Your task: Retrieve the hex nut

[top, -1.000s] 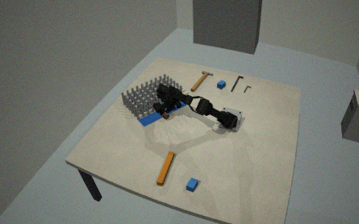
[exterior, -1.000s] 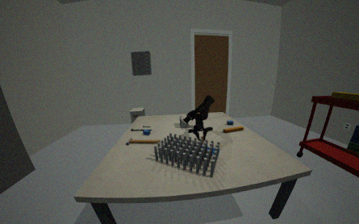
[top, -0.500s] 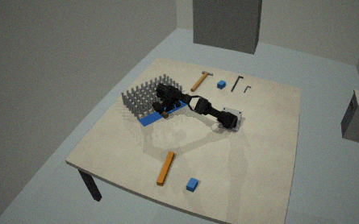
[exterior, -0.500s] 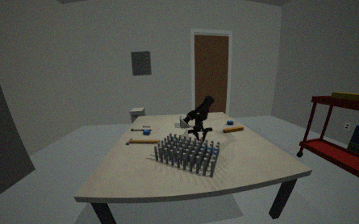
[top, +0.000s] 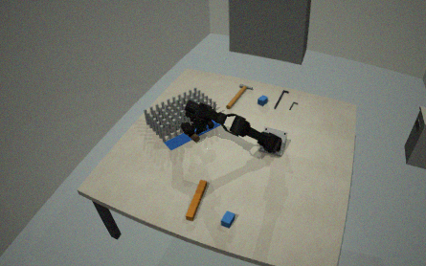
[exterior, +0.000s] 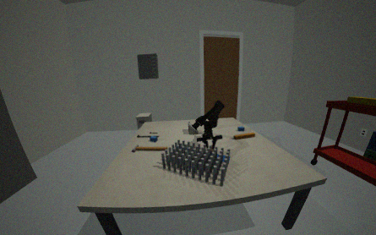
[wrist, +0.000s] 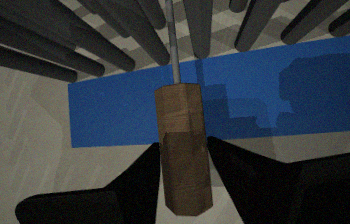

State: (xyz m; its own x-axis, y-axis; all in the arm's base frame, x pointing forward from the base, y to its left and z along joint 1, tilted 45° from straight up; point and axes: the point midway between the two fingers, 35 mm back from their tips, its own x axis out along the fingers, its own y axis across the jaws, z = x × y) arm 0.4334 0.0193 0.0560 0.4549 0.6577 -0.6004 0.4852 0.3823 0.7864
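Right now the blue taped strip is 10 mm ahead of my gripper tip, 60 mm to the right of it and 30 mm below it. Round my gripper tip: orange bar: 200 mm behind, 390 mm to the left, 10 mm below.
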